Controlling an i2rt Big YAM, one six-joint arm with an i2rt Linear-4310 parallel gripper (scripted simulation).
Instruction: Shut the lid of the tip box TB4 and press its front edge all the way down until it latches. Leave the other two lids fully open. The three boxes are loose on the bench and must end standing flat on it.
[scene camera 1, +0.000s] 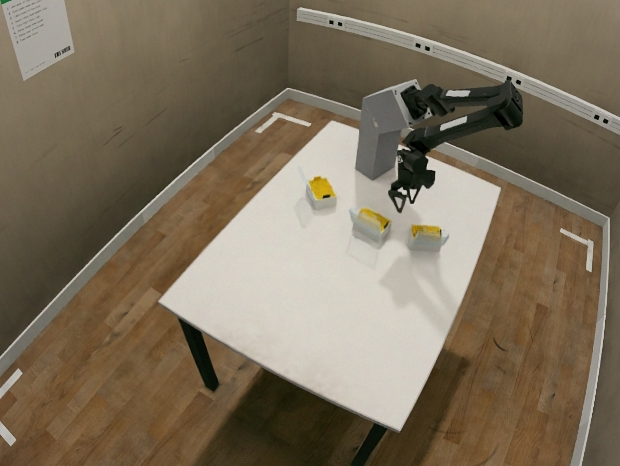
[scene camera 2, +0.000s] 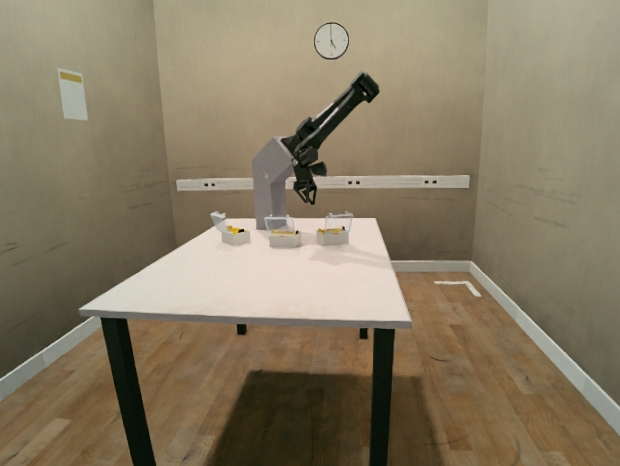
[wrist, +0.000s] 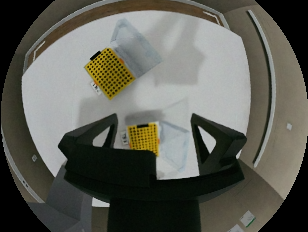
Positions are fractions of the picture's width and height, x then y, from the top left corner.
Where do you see a tip box TB4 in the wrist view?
0.47, 0.52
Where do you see my gripper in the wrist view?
At 0.50, 0.51
